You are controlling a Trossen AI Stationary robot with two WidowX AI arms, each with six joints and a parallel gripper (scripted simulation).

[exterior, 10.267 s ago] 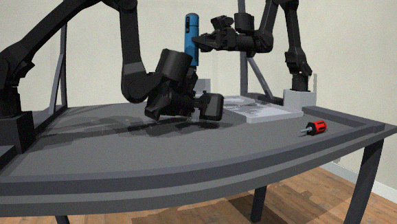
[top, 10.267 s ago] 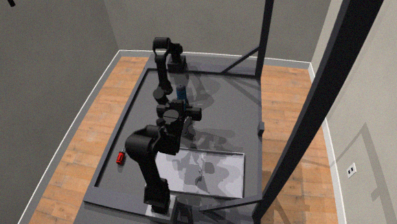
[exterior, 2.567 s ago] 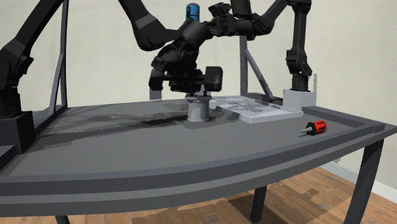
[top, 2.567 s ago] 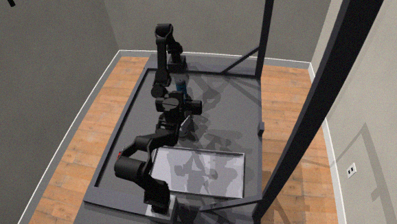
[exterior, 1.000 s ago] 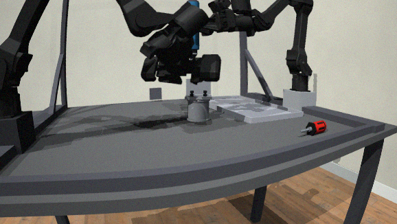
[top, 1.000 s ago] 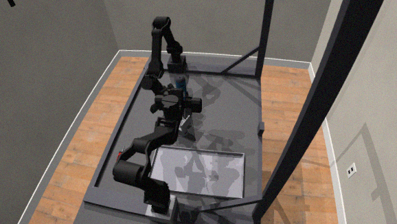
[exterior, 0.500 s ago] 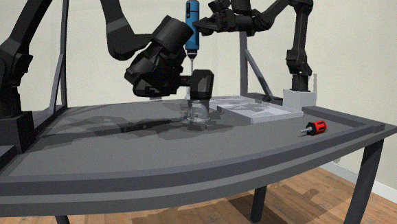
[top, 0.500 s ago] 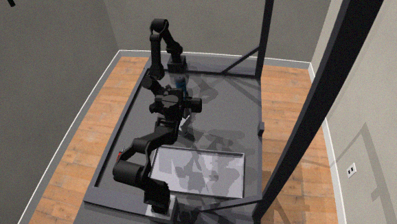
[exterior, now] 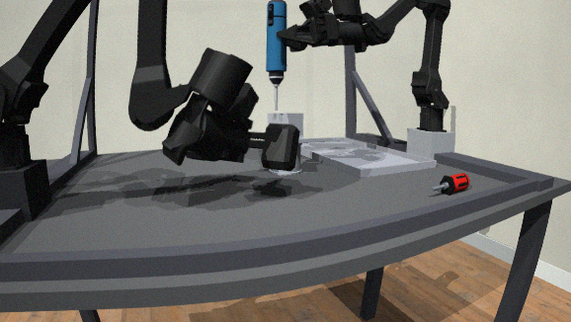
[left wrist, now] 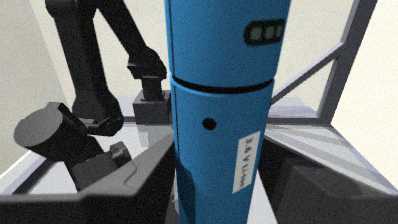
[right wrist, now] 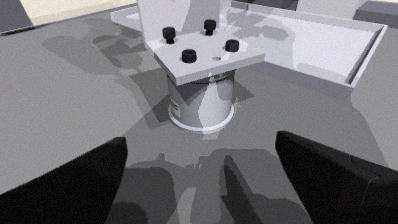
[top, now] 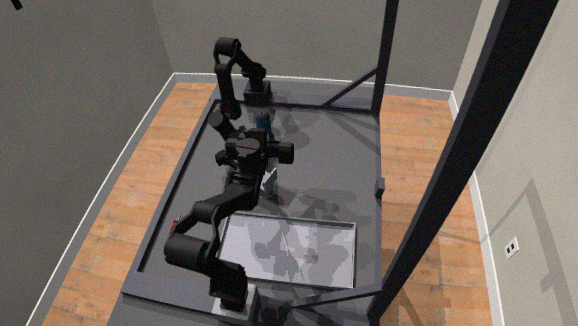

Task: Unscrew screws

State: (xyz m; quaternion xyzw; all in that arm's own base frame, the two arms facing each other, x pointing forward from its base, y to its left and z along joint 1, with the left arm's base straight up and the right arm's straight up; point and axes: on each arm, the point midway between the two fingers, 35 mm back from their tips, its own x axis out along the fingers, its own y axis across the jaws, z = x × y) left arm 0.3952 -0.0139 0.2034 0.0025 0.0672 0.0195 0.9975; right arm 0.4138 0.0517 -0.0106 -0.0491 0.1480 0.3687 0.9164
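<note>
My right hand is 100 mm to the right of the joint module, 60 mm past it and 30 mm above it. Round my right hand: red screwdriver: 250 mm to the left, 220 mm ahead, 50 mm below; then bracket: 100 mm to the left, 70 mm behind, 10 mm above; then screwdriver bit: 90 mm to the left, 90 mm behind, 80 mm above.
</note>
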